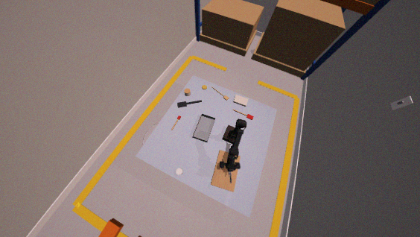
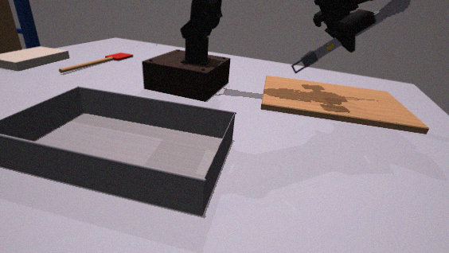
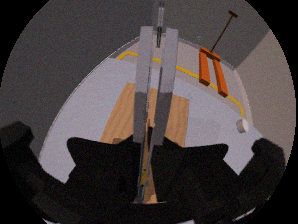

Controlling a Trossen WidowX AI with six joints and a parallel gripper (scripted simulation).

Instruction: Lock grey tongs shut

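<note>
Right now my gripper tip is 1 cm short of the yellow lock piece, 6 cm to the left of it and 1 cm below it. The rest, counted from my gripper tip: wooden board 1 cm to the right, 13 cm below; grey roasting tin 34 cm ahead, 41 cm to the right, 11 cm below; white disc 47 cm ahead, 12 cm to the left, 12 cm below.
</note>
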